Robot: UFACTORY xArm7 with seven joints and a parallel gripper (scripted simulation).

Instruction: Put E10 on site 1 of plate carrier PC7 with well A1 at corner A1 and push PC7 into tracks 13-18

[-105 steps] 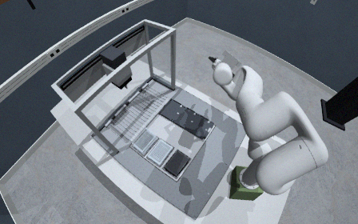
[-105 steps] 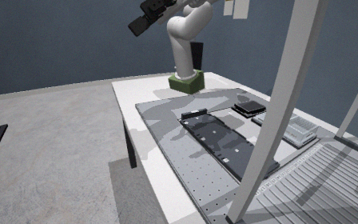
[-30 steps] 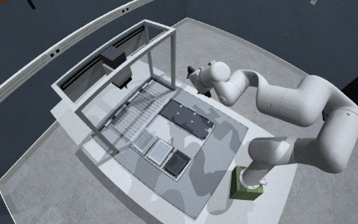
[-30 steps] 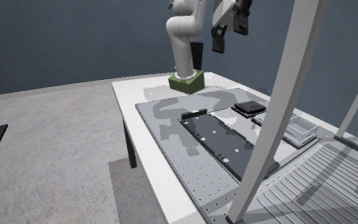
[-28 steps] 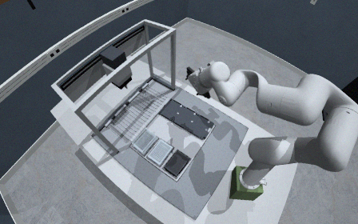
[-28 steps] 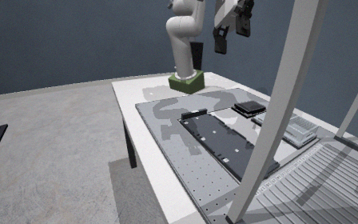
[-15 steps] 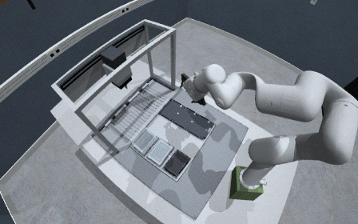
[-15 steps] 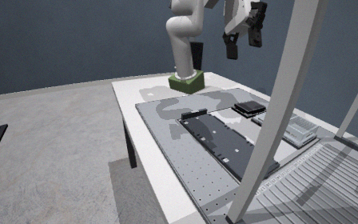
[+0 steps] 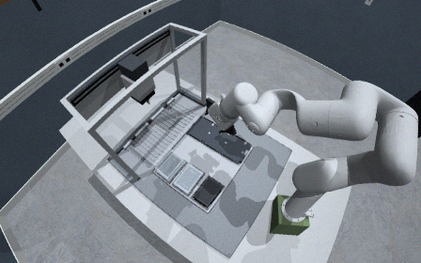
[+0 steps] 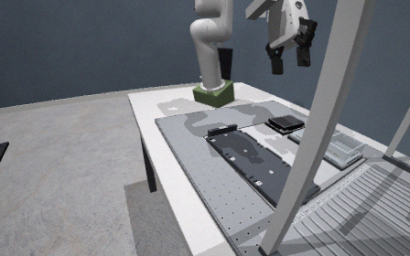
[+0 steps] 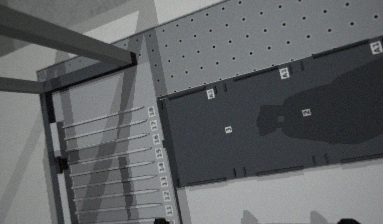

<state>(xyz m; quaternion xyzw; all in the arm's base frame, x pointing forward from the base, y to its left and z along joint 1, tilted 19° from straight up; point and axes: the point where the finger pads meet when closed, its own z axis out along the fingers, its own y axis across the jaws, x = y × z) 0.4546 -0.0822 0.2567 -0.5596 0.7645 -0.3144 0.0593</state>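
Right now my hand is 8 cm past the nest S1, 22 cm to the right of it and 25 cm above it. The rest, counted from my hand: frame post: 17 cm ahead, 24 cm to the right, 1 cm below; then plate carrier PC7: 6 cm to the right, 24 cm below.
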